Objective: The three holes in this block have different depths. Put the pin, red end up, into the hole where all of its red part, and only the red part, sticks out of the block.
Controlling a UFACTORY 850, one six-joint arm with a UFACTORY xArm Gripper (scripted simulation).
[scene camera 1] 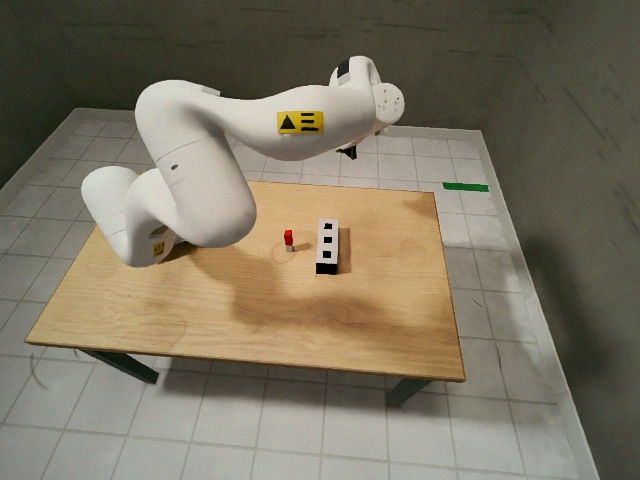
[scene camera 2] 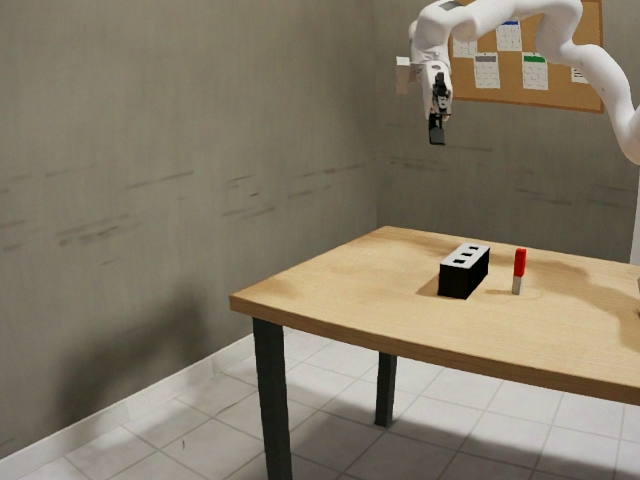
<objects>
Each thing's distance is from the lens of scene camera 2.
black block (scene camera 2: 459, 276): 118 cm
</objects>
